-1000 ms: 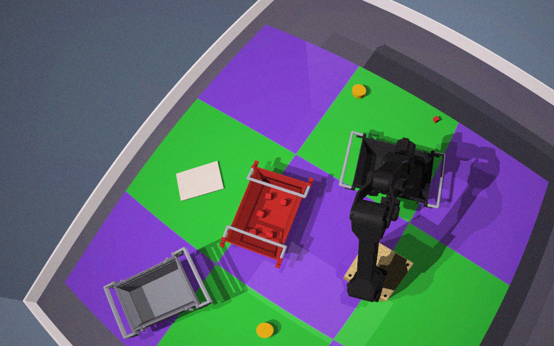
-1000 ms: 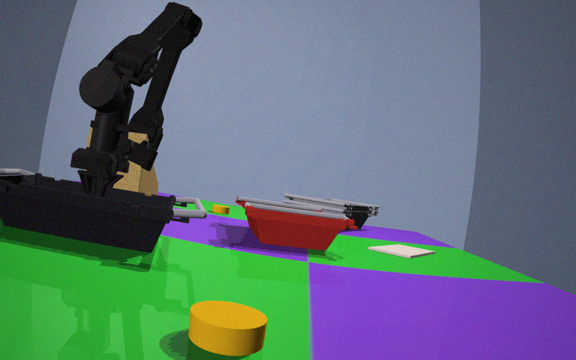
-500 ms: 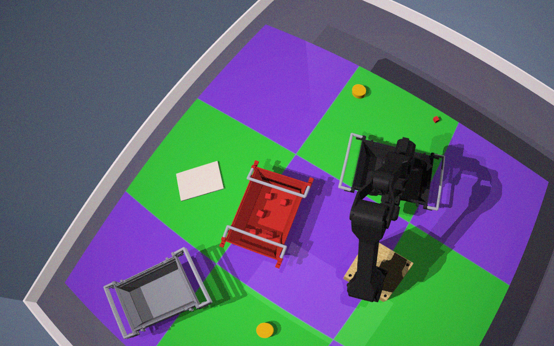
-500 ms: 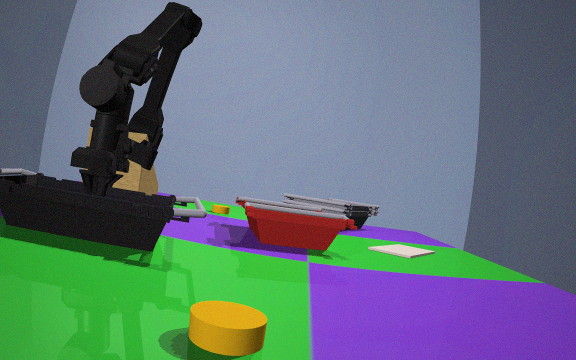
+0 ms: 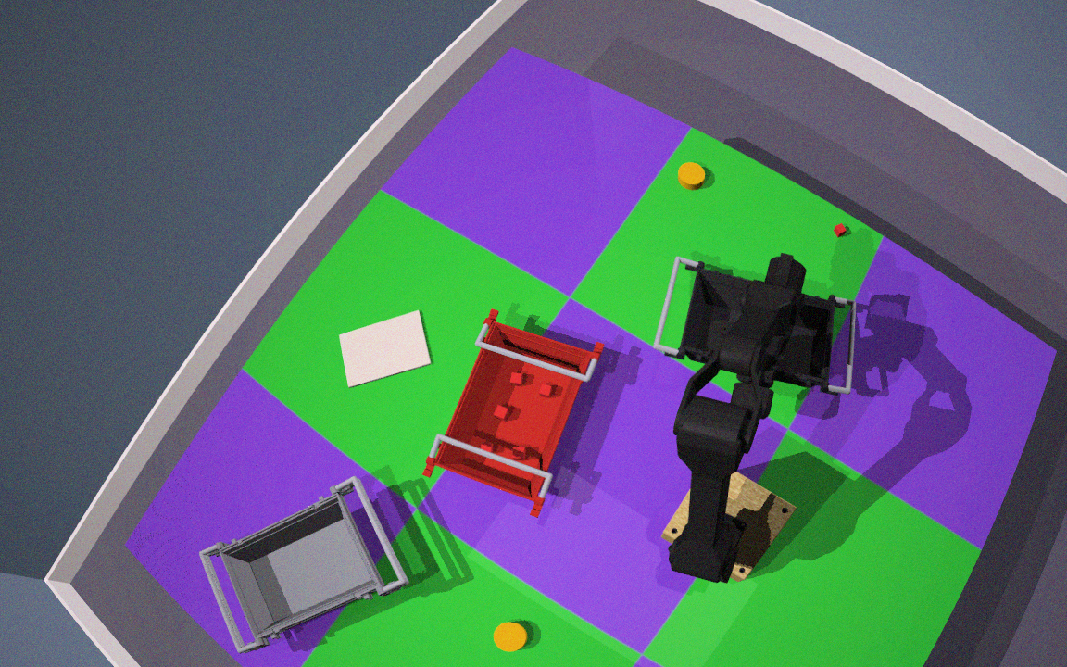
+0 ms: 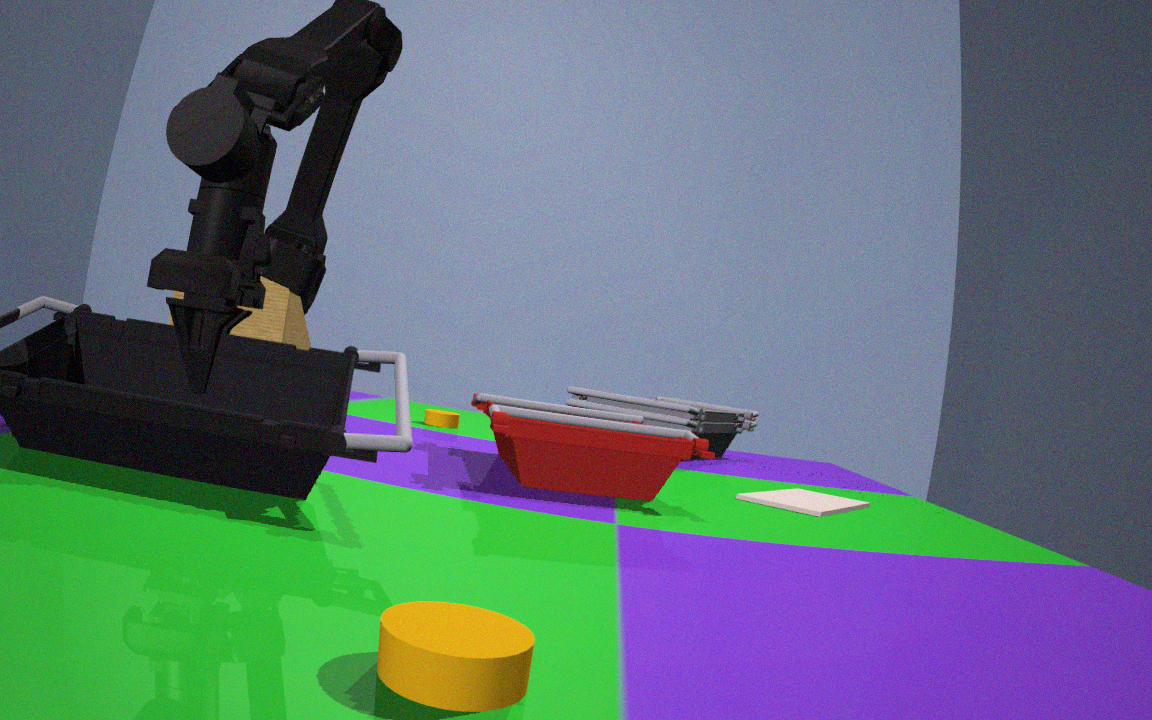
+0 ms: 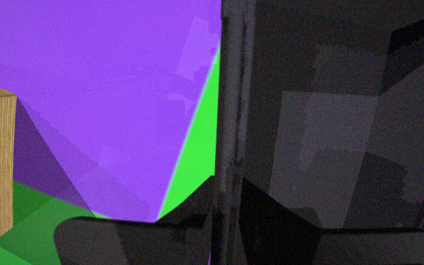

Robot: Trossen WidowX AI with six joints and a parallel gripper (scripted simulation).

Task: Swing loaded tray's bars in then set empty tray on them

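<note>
Right now the black tray is 2 cm ahead of my gripper tip, 7 cm to the right of it and 2 cm above it. Round my gripper tip: white card 57 cm ahead, 21 cm to the left, 4 cm below; small red cube 6 cm behind, 34 cm to the right, 4 cm below.
</note>
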